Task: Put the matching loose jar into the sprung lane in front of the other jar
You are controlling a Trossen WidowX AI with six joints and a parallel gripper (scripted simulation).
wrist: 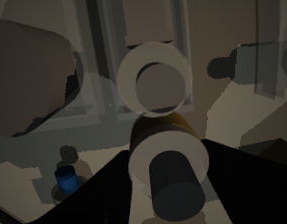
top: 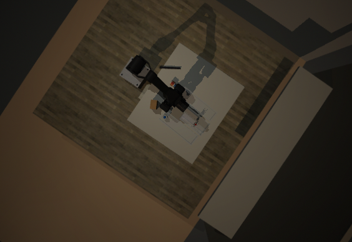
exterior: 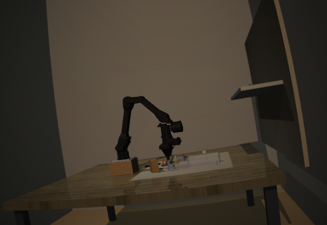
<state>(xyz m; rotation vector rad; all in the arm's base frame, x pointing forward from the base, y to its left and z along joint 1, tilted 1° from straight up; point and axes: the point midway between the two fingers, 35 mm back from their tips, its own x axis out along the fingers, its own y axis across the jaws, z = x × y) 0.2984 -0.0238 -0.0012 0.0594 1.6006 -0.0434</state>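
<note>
Right now the grey cylinder is 7 cm to the left of my gripper tip, 6 cm ahead of it and 2 cm below it. Also, from my gripper tip: wooden block: 10 cm to the right, 8 cm behind, 1 cm below; then thin dark bar: 16 cm to the left, 14 cm behind, 4 cm below; then clear lane: 18 cm ahead, 4 cm to the right, 3 cm below.
</note>
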